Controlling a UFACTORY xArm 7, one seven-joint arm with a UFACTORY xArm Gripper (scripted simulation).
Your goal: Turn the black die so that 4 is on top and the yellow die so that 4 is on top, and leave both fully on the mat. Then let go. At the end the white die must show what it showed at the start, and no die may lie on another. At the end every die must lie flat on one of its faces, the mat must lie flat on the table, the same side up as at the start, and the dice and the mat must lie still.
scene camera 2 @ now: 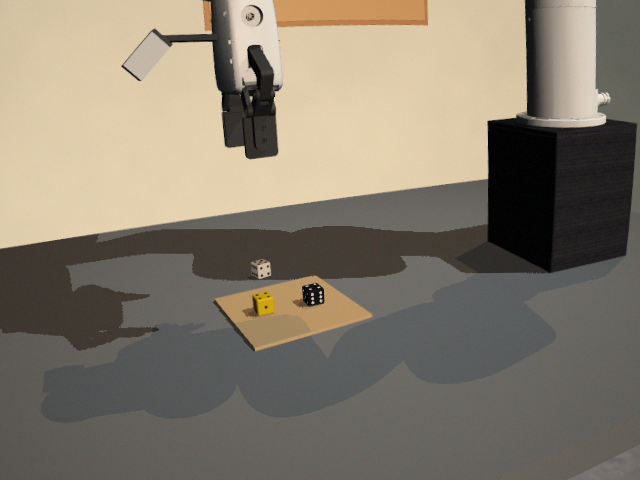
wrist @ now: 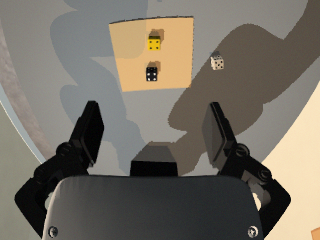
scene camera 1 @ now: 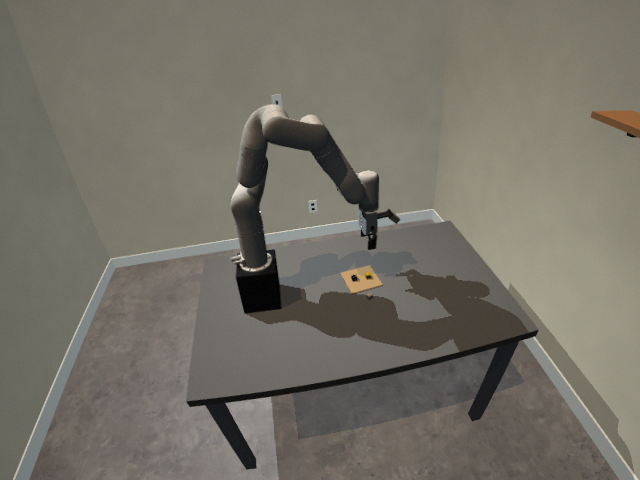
Labels:
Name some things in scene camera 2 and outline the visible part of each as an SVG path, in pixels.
My gripper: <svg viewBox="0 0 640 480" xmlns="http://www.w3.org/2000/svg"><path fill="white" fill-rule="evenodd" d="M122 64L122 68L138 81L142 81L173 45L172 43L212 42L216 84L218 90L222 92L221 106L225 146L227 148L245 146L245 156L248 159L278 155L276 106L273 100L275 92L279 91L283 85L283 75L273 0L202 0L211 2L212 34L162 35L154 28Z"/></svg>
A tan mat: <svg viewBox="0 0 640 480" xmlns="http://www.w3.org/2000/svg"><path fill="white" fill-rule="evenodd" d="M372 317L370 312L316 275L215 299L215 303L254 351ZM269 292L274 298L275 312L258 316L253 308L252 295ZM318 283L324 288L324 303L310 307L303 301L302 286Z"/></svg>

